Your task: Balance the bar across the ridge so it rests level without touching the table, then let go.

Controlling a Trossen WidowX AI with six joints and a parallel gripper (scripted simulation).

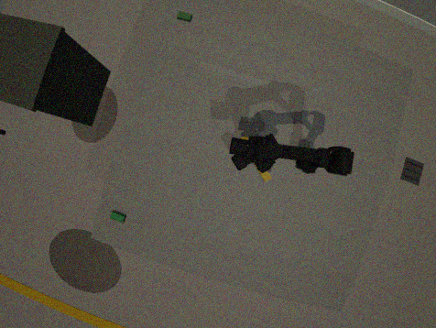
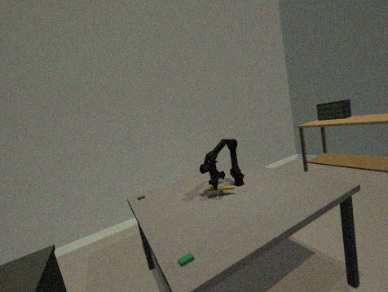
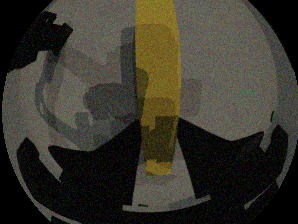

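Now: gripper tip 20 mm past the yellow bar and 20 mm to the right of it.
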